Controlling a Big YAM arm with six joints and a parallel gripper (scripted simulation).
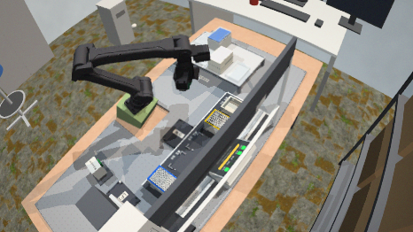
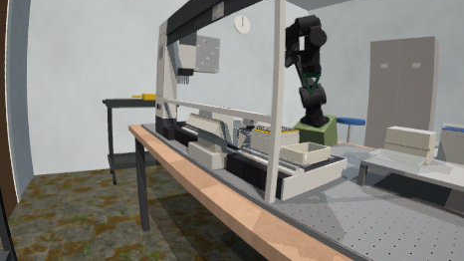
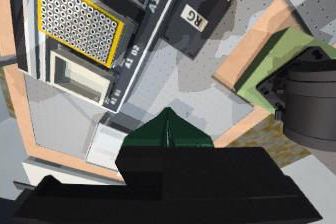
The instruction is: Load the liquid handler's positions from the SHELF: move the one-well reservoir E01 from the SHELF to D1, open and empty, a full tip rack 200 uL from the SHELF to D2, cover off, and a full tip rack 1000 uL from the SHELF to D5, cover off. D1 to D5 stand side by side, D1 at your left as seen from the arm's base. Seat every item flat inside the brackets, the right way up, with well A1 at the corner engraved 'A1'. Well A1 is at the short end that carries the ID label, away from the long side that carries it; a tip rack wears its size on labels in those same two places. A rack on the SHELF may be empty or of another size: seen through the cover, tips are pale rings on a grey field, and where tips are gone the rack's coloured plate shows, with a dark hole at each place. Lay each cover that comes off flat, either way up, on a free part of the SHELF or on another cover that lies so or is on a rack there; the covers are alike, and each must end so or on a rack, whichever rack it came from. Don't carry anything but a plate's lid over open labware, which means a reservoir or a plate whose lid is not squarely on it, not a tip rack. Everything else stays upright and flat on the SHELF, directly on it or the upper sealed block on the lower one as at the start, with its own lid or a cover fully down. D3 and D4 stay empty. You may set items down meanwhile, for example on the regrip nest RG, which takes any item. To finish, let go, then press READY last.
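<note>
Now: the ready button box 11 cm behind my hand, 52 cm to the right of it and 17 cm below it. From my hand the other things lie so: regrip nest RG (2 cm ahead, 12 cm to the right, 23 cm below); then yellow tip rack (16 cm ahead, 1 cm to the left, 14 cm below); then white label (2 cm ahead, 12 cm to the right, 23 cm below).
</note>
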